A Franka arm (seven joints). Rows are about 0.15 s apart.
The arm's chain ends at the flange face. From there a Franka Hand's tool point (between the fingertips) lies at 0.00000 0.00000 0.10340 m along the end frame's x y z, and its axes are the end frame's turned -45 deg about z.
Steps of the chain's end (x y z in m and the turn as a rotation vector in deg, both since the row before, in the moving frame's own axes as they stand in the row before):
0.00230, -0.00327, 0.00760, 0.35, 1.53, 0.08
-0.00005, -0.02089, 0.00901, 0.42, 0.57, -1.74
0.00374, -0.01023, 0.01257, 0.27, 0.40, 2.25
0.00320, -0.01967, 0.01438, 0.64, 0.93, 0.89
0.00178, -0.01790, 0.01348, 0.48, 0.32, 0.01
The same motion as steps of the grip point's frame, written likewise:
0.00634, 0.00082, 0.00756, -0.83, 1.33, 0.08
0.01600, -0.01463, 0.00900, -0.11, 0.70, -1.74
0.01073, -0.00441, 0.01257, -0.09, 0.47, 2.25
0.01817, -0.01126, 0.01436, -0.21, 1.11, 0.89
0.01494, -0.01160, 0.01347, 0.11, 0.57, 0.01

